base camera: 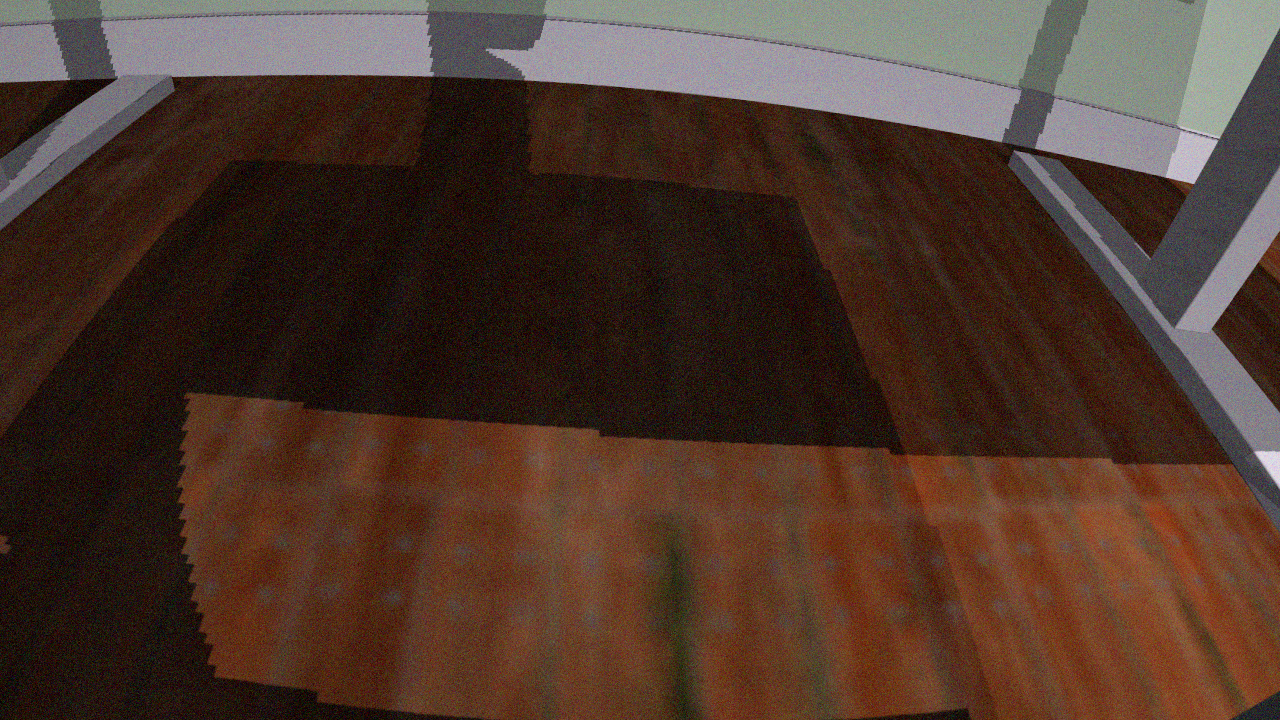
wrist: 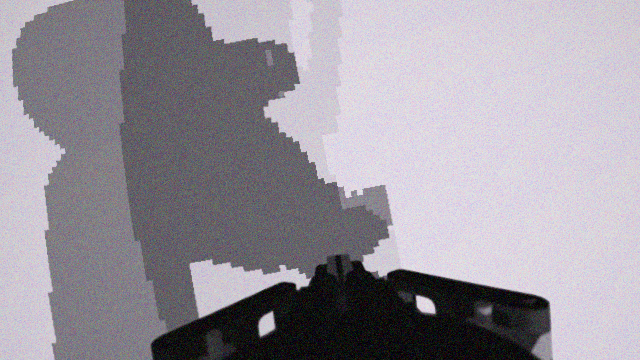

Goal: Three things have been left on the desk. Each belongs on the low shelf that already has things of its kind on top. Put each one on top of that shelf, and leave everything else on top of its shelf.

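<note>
My gripper (wrist: 339,270) is at the lower middle of the wrist view, above the white desk top (wrist: 510,150). Its black fingers are shut, their tips together, with nothing seen between them. Grey shadows of the arm and gripper fall across the left and middle of the desk top. The things left on the desk do not show in either view, and the part of the desk behind the gripper is hidden. The low shelves do not show in either view. The gripper does not show in the base camera view.
In the base camera view, a grey upright desk leg (base camera: 1219,214) stands on a foot bar (base camera: 1109,241) at the right. Another foot bar (base camera: 85,147) is at the upper left. Brown wooden floor (base camera: 572,537) lies between them, and a green wall (base camera: 760,26) with a pale skirting board (base camera: 716,67) is behind.
</note>
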